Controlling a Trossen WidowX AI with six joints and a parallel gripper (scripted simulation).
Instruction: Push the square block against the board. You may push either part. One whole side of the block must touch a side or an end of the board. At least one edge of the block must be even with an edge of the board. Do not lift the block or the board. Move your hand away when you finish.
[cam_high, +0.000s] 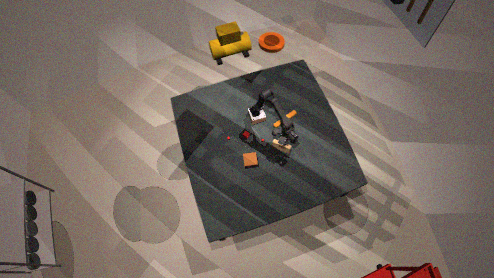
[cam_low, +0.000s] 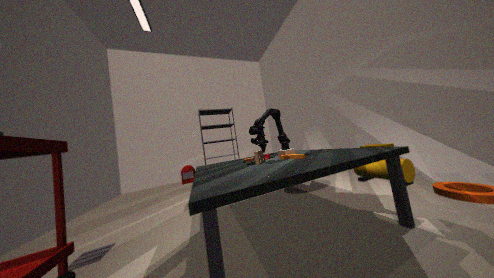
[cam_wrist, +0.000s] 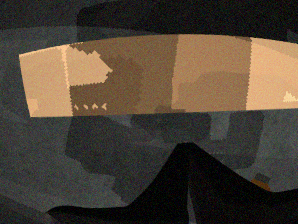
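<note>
Now: gripper tip 30 mm to the left of the tan block, 30 mm short of it and 30 mm above it. From my gripper tip the other things lie so: small red cube: 240 mm to the right, 170 mm behind, 60 mm below; then flat square block: 280 mm to the right, 60 mm below, 40 mm ahead; then orange board: 190 mm behind, 100 mm to the left, 60 mm below.
</note>
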